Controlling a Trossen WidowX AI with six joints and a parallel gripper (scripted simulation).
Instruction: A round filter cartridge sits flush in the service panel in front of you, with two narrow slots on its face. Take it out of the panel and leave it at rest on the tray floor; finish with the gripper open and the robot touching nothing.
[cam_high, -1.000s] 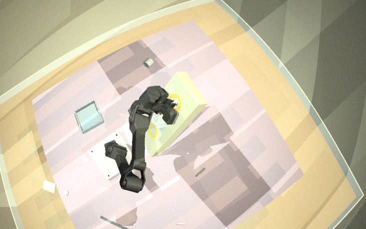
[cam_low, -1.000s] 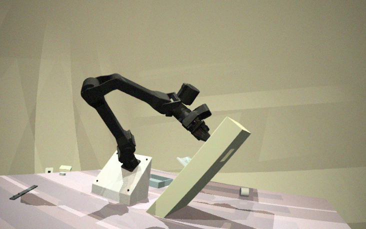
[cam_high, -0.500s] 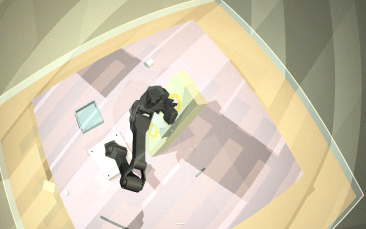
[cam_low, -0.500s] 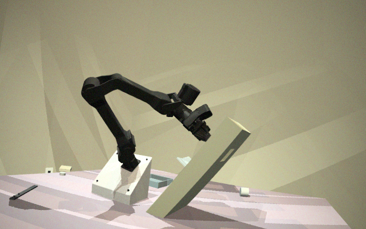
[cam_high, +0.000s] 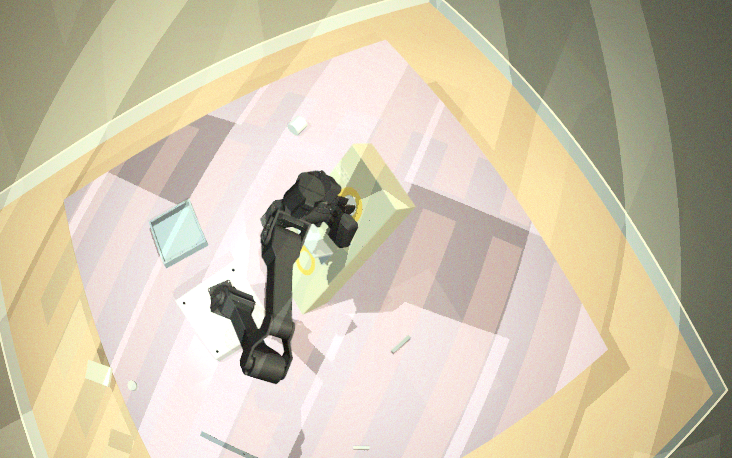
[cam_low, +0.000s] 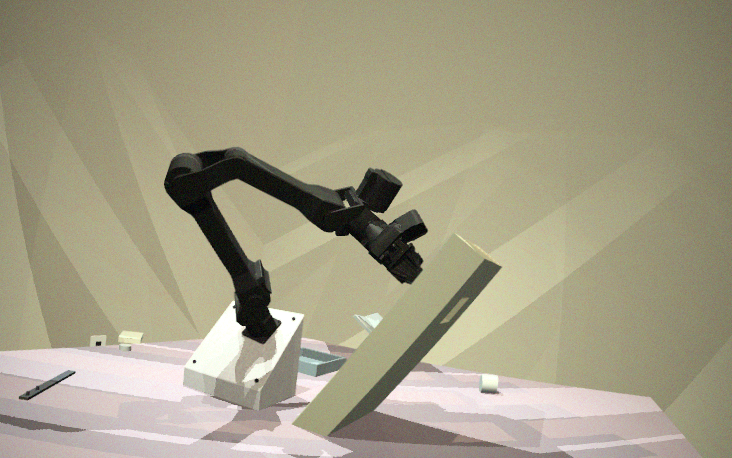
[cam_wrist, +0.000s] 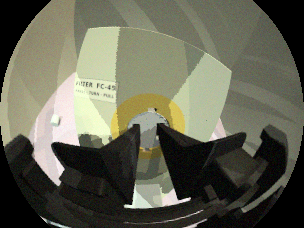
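Right now my gripper tip is 1 cm short of the white round cartridge and 1 cm above it. Round my gripper tip: blue tray (42 cm behind, 27 cm to the left, 25 cm below); then grey bar (28 cm to the right, 26 cm below, 1 cm behind); then pale green panel (8 cm below, 4 cm behind).
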